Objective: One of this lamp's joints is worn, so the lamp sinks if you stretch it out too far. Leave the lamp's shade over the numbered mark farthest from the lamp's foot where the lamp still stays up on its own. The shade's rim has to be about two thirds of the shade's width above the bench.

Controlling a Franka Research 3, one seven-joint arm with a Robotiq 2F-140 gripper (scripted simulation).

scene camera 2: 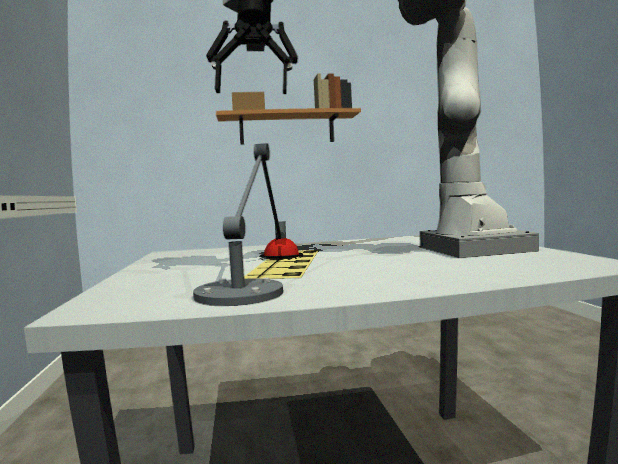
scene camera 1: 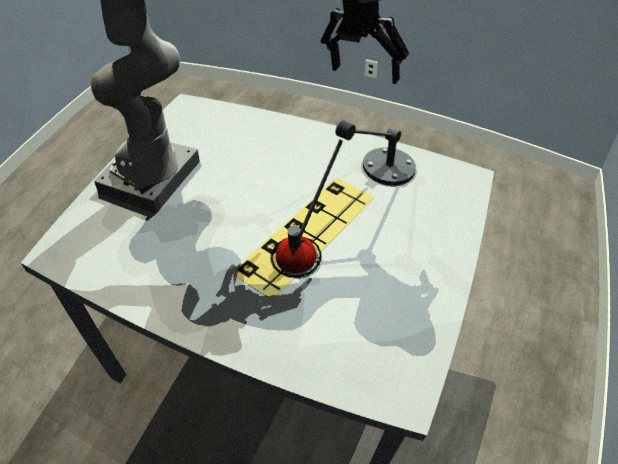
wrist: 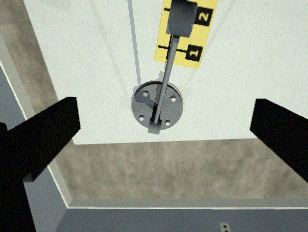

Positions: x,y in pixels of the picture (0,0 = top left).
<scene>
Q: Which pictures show the gripper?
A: Scene camera 2, scene camera 1 and the wrist view: all of them.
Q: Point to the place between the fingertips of the gripper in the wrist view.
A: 165,113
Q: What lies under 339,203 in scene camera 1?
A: A yellow numbered strip.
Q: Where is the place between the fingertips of the gripper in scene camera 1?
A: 365,73
</scene>
